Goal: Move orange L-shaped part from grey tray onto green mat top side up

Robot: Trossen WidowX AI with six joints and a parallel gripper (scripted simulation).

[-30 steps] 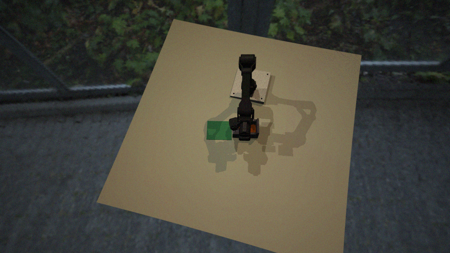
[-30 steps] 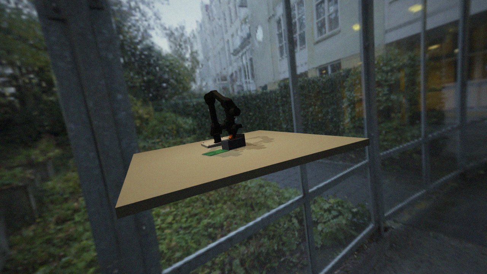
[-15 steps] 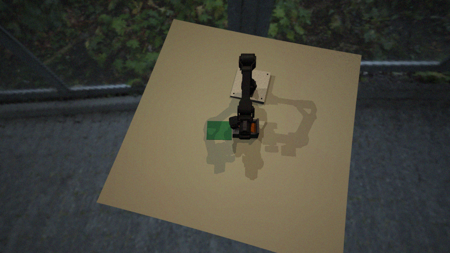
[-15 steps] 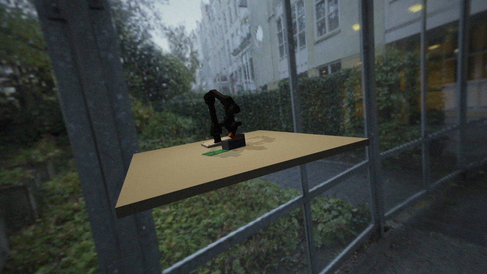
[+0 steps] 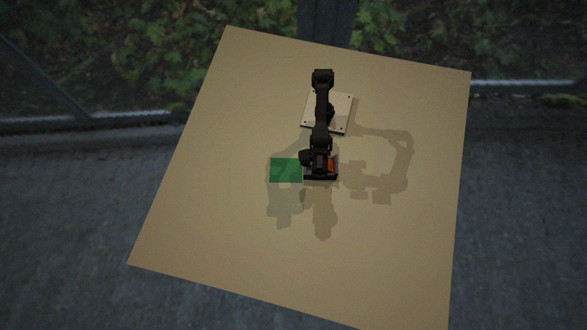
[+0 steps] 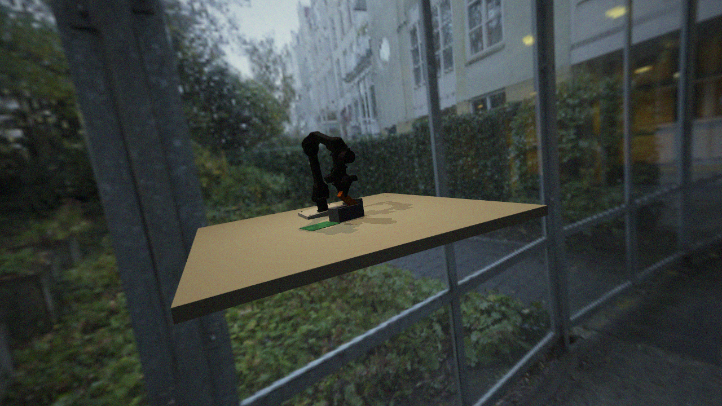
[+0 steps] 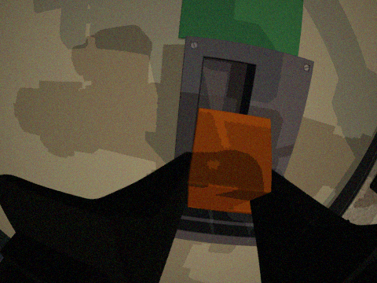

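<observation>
Right now my gripper tip is 140 mm to the left of the green mat, 120 mm above it and 30 mm short of it. Also, from my gripper tip: orange L-shaped part (30 mm to the left, 30 mm below, 30 mm behind).
</observation>
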